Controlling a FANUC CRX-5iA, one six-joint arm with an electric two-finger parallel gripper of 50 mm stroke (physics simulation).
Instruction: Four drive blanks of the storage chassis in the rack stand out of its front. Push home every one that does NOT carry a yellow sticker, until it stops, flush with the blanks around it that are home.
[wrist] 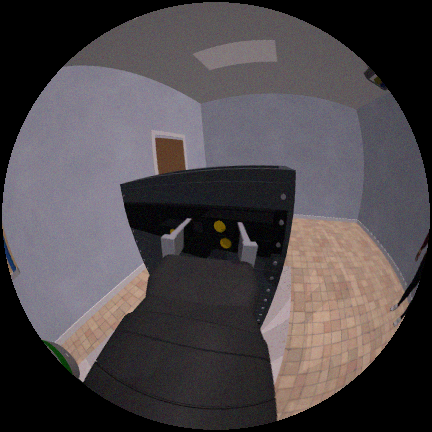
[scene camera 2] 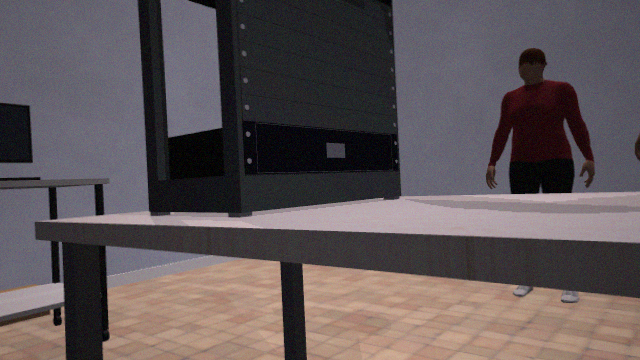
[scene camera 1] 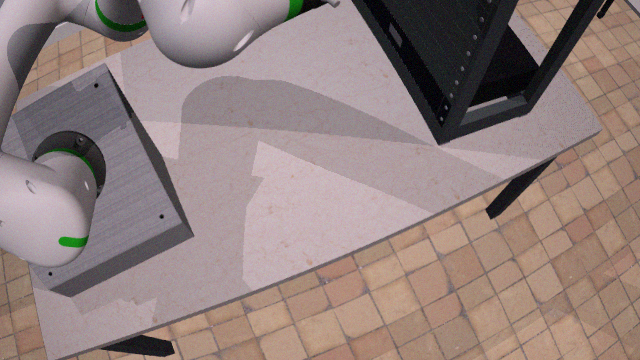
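Seen in the pictures: gripper, fingertip midpoint: [wrist: 213, 228]; arm's base, origin of the base link: [scene camera 1: 68, 170].
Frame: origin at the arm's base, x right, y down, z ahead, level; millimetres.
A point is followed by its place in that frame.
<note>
In the wrist view my gripper [wrist: 213, 228] @(x 24, y -314, z 643 mm) is open and empty. Its two pale fingers point at the dark front of the storage chassis [wrist: 262, 225] @(x 80, y -306, z 680 mm); whether a tip touches a blank cannot be told. One yellow sticker [wrist: 219, 226] @(x 16, y -297, z 683 mm) shows between the fingertips and another yellow sticker [wrist: 225, 243] @(x 24, y -268, z 683 mm) lower, between the fingers. A third yellow sticker [wrist: 172, 231] is partly hidden behind the left finger. The front is too dark to tell which blanks stand out. The rack [scene camera 1: 500, 116] @(x 137, y 199, z 902 mm) [scene camera 2: 231, 100] @(x -374, y 53, z 766 mm) [wrist: 210, 192] @(x -18, y -337, z 735 mm) stands upright on the table [scene camera 1: 310, 235] @(x 203, y 246, z 386 mm) [scene camera 2: 450, 220] @(x -372, y 246, z 403 mm). The chassis front does not show in the scene views.
A black unit [scene camera 2: 295, 150] @(x -243, y 134, z 746 mm) with a grey label sits low in the rack, below plain dark panels [scene camera 2: 315, 75] @(x -176, y -15, z 743 mm). The rack's screw-dotted post is right of the fingers in the wrist view. The robot's grey base block [scene camera 1: 135, 175] @(x 35, y 54, z 115 mm) is on the table. A person [scene camera 2: 542, 120] stands beyond the table.
</note>
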